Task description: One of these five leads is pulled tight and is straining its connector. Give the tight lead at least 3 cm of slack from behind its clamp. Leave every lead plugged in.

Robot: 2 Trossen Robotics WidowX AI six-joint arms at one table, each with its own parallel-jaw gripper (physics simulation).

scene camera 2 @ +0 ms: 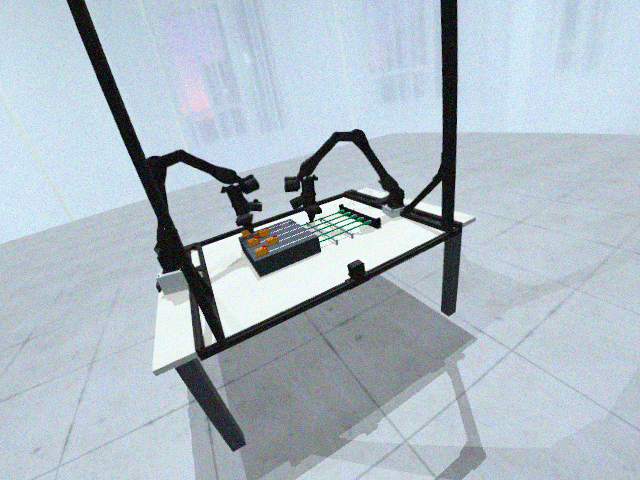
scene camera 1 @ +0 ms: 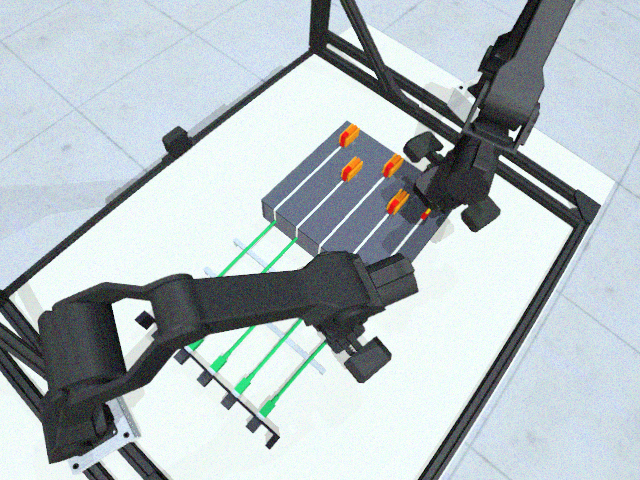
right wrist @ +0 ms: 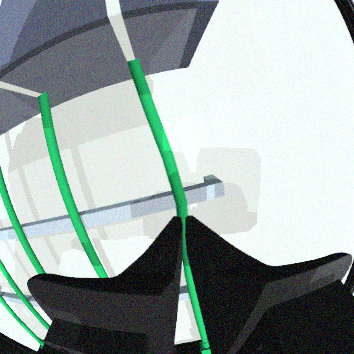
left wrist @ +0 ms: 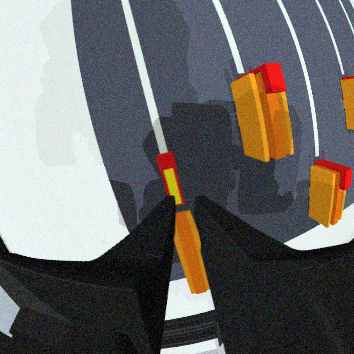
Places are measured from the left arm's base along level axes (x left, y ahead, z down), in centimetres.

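Pixels of known places: left gripper, fingertip midpoint: point(scene camera 2: 253, 232) point(scene camera 1: 429, 206) point(left wrist: 183, 203); right gripper, fingertip midpoint: point(scene camera 2: 311, 222) point(right wrist: 182, 222); left arm's base, origin of the base link: point(scene camera 2: 173, 267); right arm's base, origin of the base link: point(scene camera 2: 396, 206) point(scene camera 1: 90, 425).
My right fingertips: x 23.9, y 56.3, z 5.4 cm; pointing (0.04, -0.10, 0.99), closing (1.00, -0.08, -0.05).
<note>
For each thing: its top centre in the pictures, then the offset to it from my right fingertips. "pt": a spot on its surface instead.
- orange handle, middle of its top: point(left wrist: 194, 268) dx -9.3, dy -28.9, dz -7.4 cm
- clamp's white lead, surface spot: point(left wrist: 142, 75) pt dx -6.5, dy -19.9, dz -4.4 cm
- pale bar, surface spot: point(right wrist: 150, 202) pt dx -1.8, dy -1.1, dz +0.1 cm
My left gripper point(scene camera 1: 432, 208) point(scene camera 2: 249, 228) point(left wrist: 183, 203) is shut on the orange handle point(left wrist: 190, 250) of the end clamp, whose red and yellow front point(left wrist: 171, 175) point(scene camera 1: 425, 213) shows beyond its fingertips. The clamp's white lead point(left wrist: 142, 75) runs straight ahead over the block. My right gripper point(right wrist: 182, 222) point(scene camera 2: 311, 220) is shut on the outermost green lead point(right wrist: 162, 137) point(scene camera 1: 299, 376), between the dark block and the connector strip. This lead bends slightly at the fingertips. In scene camera 1 the right fingertips are hidden by the arm. Several other green leads curve alongside in the right wrist view.
The dark block point(scene camera 1: 310, 196) point(scene camera 2: 289, 258) carries other orange clamps, one point(scene camera 1: 397, 202) point(left wrist: 262, 115) beside the held clamp. A pale bar point(scene camera 1: 315, 363) point(right wrist: 150, 202) crosses at the leads. The black connector strip point(scene camera 1: 269, 428) point(scene camera 2: 375, 223) stands at their far ends. Black frame rails edge the table.
</note>
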